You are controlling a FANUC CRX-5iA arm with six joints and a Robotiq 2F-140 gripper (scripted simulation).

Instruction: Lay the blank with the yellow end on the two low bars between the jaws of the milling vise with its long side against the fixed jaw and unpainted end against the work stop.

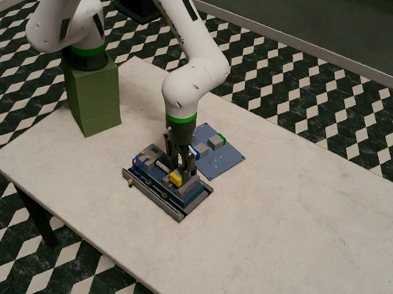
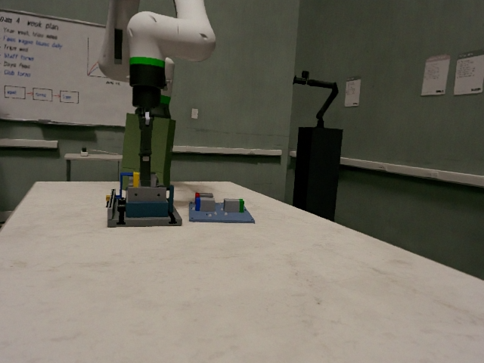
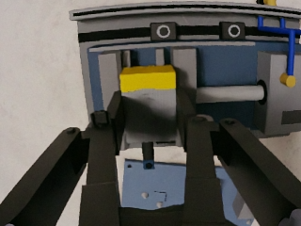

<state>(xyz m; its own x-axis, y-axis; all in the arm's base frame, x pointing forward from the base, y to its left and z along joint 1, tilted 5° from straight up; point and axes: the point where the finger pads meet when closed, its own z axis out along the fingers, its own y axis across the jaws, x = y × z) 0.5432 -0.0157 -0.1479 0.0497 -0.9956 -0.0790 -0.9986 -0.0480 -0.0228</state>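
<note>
The yellow-ended grey blank lies 30 mm below my hand. Also, from my hand: fixed jaw 30 mm ahead, 10 mm to the left, 70 mm below; then moving jaw 40 mm behind, 70 mm below; then dark work stop 50 mm to the left, 60 mm below.
</note>
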